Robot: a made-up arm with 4 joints.
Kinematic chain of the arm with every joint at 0, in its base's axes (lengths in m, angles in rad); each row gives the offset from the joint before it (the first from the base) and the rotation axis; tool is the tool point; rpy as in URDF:
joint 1: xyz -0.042 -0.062 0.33 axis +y
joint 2: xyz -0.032 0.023 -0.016 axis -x
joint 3: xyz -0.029 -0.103 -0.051 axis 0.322 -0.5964 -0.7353
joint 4: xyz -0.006 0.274 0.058 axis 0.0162 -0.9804 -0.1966
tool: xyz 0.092 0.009 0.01 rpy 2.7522 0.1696 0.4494
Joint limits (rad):
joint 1: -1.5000..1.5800
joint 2: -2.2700..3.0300
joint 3: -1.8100..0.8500
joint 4: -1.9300..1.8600
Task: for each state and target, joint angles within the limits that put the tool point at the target. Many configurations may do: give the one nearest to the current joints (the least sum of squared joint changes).
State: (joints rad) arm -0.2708 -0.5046 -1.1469 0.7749
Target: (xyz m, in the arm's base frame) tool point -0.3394 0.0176 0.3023
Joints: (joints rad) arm -0.2441 -0.7872 -1.8100 0.5689
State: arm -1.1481 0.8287 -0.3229 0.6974
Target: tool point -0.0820 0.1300 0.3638
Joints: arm -1.1299 0.2920 0.2531 0.8477
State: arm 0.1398 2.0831 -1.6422 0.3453
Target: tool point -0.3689 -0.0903 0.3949
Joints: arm 0.2663 2.0869 -1.8064 -0.2960
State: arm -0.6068 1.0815 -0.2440 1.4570
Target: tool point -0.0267 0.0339 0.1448
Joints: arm -0.1240 1.6294 0.0198 0.8188
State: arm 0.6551 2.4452 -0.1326 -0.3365
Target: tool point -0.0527 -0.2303 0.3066
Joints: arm 0.7456 2.9985 -0.0825 -0.2701
